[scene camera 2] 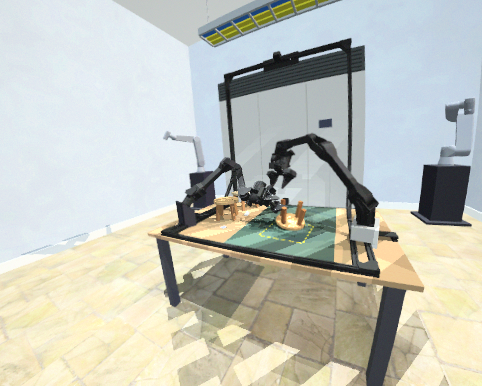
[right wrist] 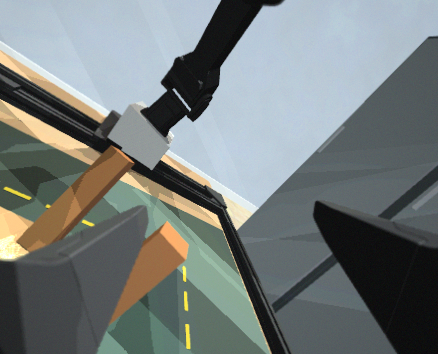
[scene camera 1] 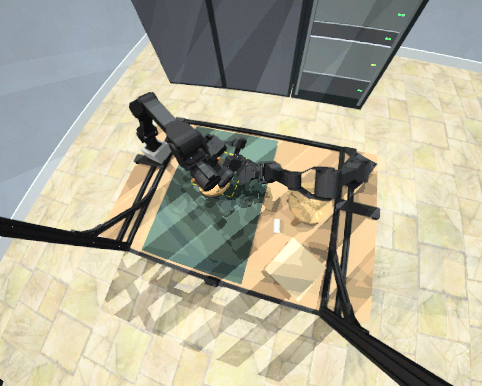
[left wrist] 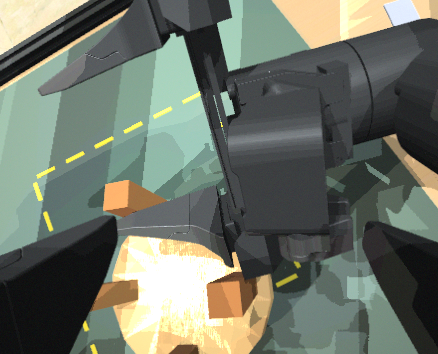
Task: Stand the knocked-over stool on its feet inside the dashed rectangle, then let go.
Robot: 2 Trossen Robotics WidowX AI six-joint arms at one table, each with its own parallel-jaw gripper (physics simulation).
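Seen in the pictures: left gripper, fingertip midpoint: (scene camera 2: pixel 276 188) (scene camera 1: pixel 221 163) (left wrist: pixel 241 230); right gripper, fingertip midpoint: (scene camera 2: pixel 283 202) (right wrist: pixel 231 210) (left wrist: pixel 82 167); left arm's base, origin of the base link: (scene camera 2: pixel 365 222) (right wrist: pixel 155 122) (scene camera 1: pixel 153 146); right arm's base, origin of the base link: (scene camera 2: pixel 185 205) (scene camera 1: pixel 358 168).
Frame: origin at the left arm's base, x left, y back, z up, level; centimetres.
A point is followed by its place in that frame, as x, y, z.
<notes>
The stool (scene camera 1: pixel 212 191) {-7.1, -38.1, -4.3} (scene camera 2: pixel 291 225) {2.7, -32.8, -6.3} (left wrist: pixel 170 300) {-2.6, -33.8, -5.7} lies upside down on the green mat, seat down and legs pointing up. It overlaps the dashed rectangle (scene camera 2: pixel 281 239) {15.5, -32.0, -8.5} (left wrist: pixel 104 143) {15.3, -31.2, -8.5}. Two of its legs show large in the right wrist view. My left gripper (scene camera 2: pixel 282 182) {0.2, -42.3, 11.9} is open and empty, above the stool. My right gripper (scene camera 2: pixel 281 204) {7.0, -34.9, 6.5} (left wrist: pixel 82 167) {7.0, -34.9, 6.5} (right wrist: pixel 231 210) {7.0, -34.9, 6.5} is open and empty, low beside the stool. In the left wrist view one right finger covers part of a leg and the seat edge. The arms hide much of the stool in scene camera 1.
A second wooden stool (scene camera 1: pixel 310 207) {1.3, -78.1, 3.5} (scene camera 2: pixel 226 202) {8.8, -71.8, 3.3} stands on the bare wood near the right arm's base. A small white block (scene camera 1: pixel 276 225) {-7.9, -69.5, -7.8} and a pale flat-topped object (scene camera 1: pixel 295 270) {-21.6, -81.3, 3.4} are also there. Black rails border the table. The two grippers are close together over the green mat (scene camera 1: pixel 200 240) {-28.1, -43.1, -8.5}.
</notes>
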